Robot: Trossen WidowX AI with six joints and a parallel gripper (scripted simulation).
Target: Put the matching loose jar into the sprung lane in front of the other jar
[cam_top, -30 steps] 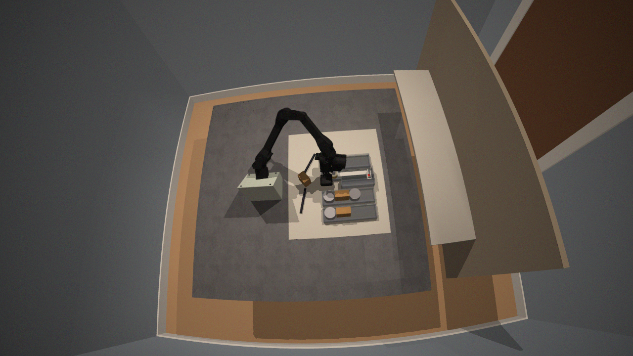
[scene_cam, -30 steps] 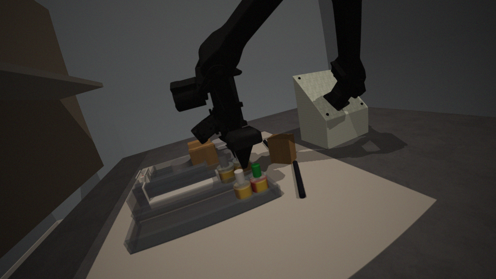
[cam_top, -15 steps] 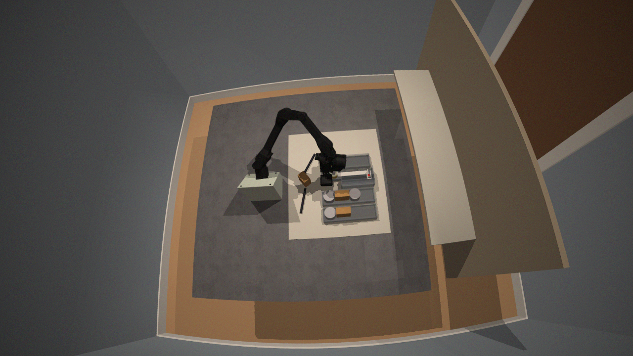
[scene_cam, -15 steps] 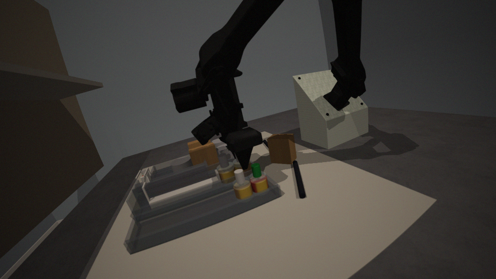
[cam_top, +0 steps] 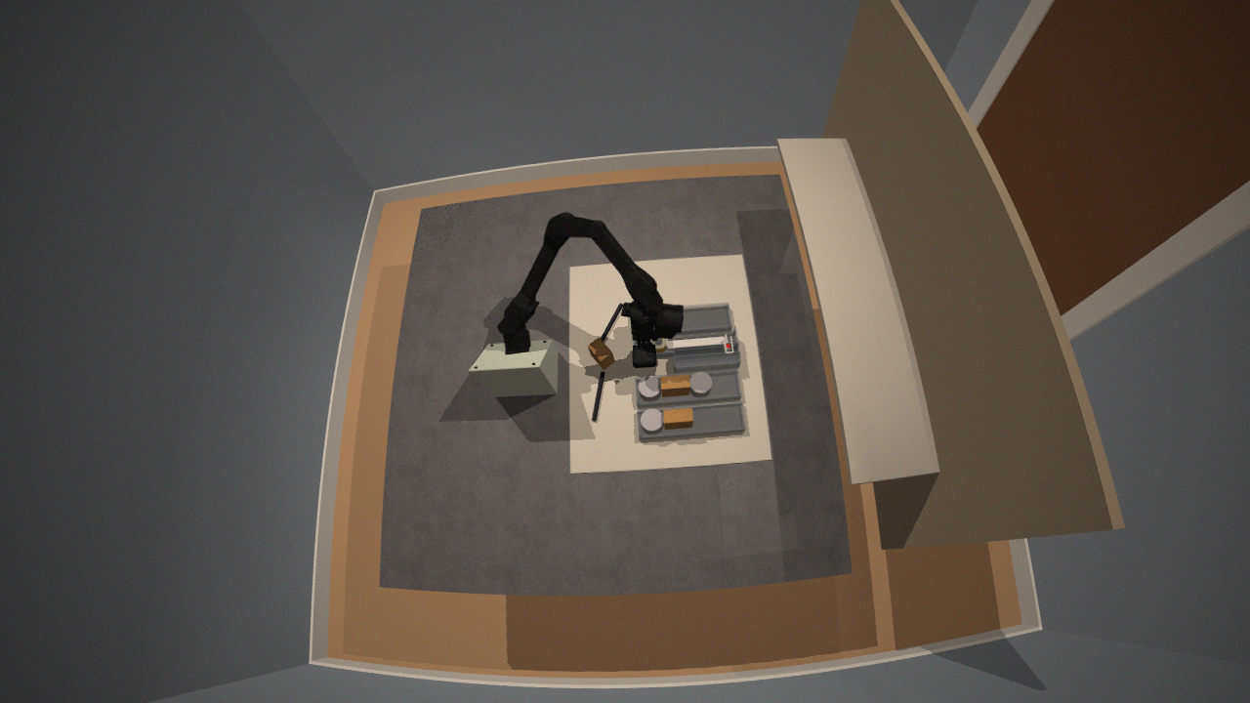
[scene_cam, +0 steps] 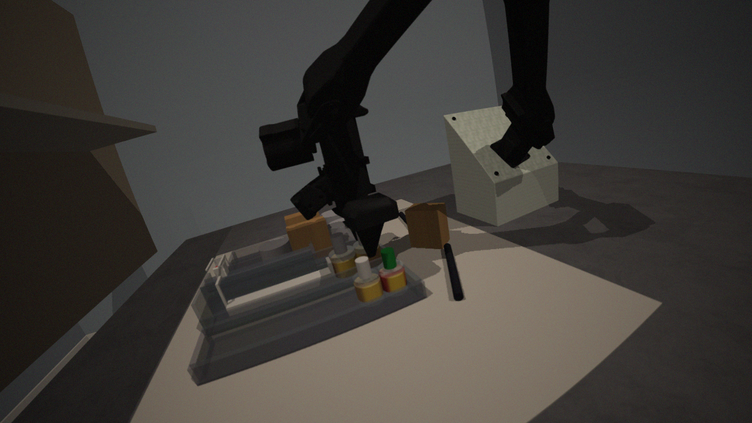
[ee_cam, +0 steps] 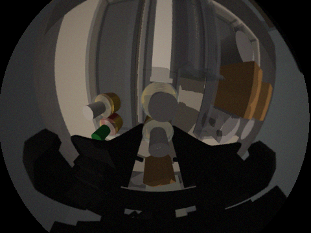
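The sprung lane is 14 cm ahead of my gripper tip, 4 cm to the right of it and 2 cm below it. Round my gripper tip: red mark 22 cm ahead, 6 cm to the right, 4 cm above; then white pusher strip 14 cm ahead, 5 cm to the right, 1 cm above; then shelf 50 cm ahead, 9 cm to the right, 33 cm above.
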